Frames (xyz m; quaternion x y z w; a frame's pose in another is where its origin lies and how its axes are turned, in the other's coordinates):
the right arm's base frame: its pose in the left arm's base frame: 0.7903 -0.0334 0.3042 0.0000 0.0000 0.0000 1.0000
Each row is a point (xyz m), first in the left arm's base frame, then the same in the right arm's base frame.
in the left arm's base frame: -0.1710 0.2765 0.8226
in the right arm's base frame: -0.9613 0.3099 0.5184
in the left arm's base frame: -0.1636 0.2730 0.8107
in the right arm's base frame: -0.9539 0.3064 0.5065
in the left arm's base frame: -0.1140 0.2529 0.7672
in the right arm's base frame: -0.9043 0.2863 0.4630
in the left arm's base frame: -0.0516 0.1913 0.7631
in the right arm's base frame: -0.8419 0.2247 0.4589
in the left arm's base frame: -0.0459 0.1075 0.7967
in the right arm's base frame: -0.8362 0.1409 0.4925
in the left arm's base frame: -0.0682 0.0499 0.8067
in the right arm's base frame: -0.8585 0.0833 0.5025
